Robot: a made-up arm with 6 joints. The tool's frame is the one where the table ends. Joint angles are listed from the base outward.
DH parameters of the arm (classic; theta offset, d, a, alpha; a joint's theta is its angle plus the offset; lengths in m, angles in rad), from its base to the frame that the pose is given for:
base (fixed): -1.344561 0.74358 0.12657 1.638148
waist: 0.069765 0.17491 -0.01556 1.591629
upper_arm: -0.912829 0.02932 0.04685 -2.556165
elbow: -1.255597 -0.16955 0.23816 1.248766
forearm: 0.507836 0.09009 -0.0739 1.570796
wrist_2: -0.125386 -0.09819 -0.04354 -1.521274
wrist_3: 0 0.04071 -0.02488 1.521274
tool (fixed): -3.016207 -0.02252 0 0
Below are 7 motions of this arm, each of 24 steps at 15 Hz.
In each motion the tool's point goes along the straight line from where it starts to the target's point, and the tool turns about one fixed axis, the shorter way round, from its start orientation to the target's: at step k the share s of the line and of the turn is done. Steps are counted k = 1, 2, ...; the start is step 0. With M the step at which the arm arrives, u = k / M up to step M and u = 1 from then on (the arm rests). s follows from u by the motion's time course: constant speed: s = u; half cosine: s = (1 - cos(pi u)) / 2; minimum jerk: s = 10 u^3 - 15 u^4 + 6 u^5.
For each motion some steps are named. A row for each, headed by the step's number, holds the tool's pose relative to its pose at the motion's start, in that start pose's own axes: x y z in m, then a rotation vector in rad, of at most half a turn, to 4 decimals.
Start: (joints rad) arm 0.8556 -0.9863 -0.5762 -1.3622 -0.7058 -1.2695
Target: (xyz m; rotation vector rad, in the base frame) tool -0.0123 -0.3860 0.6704 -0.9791 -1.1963 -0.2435
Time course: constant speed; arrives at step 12
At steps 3, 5, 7, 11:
3: -0.0283 0.0287 -0.0205 -0.0451 -0.0549 0.1225
5: -0.0472 0.0478 -0.0342 -0.0752 -0.0915 0.2042
7: -0.0660 0.0669 -0.0479 -0.1053 -0.1281 0.2859
11: -0.1038 0.1051 -0.0753 -0.1655 -0.2013 0.4492

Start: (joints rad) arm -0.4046 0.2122 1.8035 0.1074 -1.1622 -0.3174
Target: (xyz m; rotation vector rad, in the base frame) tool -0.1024 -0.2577 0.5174 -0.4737 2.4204 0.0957
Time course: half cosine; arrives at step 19
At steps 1, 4, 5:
1: 0.0008 0.0006 -0.0002 -0.0015 -0.0001 0.0027
4: 0.0130 0.0094 -0.0028 -0.0226 -0.0011 0.0414
5: 0.0198 0.0144 -0.0043 -0.0347 -0.0017 0.0633

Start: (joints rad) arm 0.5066 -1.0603 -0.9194 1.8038 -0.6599 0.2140
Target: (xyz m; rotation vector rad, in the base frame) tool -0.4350 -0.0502 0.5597 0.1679 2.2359 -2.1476
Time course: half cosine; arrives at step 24
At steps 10, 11, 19, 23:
10: -0.0565 -0.0924 -0.0645 -0.2453 0.2803 -0.0998
11: -0.0663 -0.1084 -0.0756 -0.2878 0.3288 -0.1171
19: -0.1367 -0.2236 -0.1560 -0.5936 0.6783 -0.2414
23: -0.1518 -0.2482 -0.1732 -0.6591 0.7532 -0.2681

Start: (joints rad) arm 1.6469 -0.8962 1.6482 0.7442 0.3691 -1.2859
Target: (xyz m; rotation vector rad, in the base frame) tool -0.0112 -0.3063 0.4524 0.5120 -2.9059 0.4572
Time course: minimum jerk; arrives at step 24
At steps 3, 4, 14, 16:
3: -0.0004 0.0043 0.0000 -0.0152 -0.0023 0.0020
4: -0.0009 0.0094 0.0000 -0.0337 -0.0051 0.0045
14: -0.0175 0.1738 0.0008 -0.6204 -0.0938 0.0825
16: -0.0211 0.2102 0.0010 -0.7503 -0.1134 0.0998

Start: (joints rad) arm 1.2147 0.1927 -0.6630 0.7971 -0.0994 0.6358
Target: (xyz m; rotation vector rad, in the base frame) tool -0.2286 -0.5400 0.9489 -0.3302 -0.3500 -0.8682
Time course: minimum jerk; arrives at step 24
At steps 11, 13, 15, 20, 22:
11: -0.0979 0.1118 0.1639 -0.4334 -0.4245 0.4206
13: -0.1340 0.1529 0.2243 -0.5930 -0.5808 0.5755
15: -0.1681 0.1919 0.2814 -0.7439 -0.7286 0.7220
20: -0.2237 0.2553 0.3745 -0.9900 -0.9696 0.9607
22: -0.2308 0.2634 0.3863 -1.0212 -1.0002 0.9910

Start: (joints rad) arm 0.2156 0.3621 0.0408 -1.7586 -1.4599 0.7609
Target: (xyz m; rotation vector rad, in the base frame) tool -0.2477 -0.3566 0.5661 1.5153 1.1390 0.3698
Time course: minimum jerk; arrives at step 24
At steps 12, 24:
12: 0.0206 0.0305 0.0276 0.2756 -0.5413 -0.1367
24: 0.0412 0.0611 0.0553 0.5513 -1.0825 -0.2734

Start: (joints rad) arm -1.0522 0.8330 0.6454 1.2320 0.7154 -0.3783
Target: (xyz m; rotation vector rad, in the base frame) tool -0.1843 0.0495 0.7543 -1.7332 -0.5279 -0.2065
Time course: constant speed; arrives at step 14
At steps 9, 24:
9: -0.0668 0.0431 -0.1727 0.8118 0.5146 0.0313
24: -0.1040 0.0670 -0.2687 1.2629 0.8004 0.0488

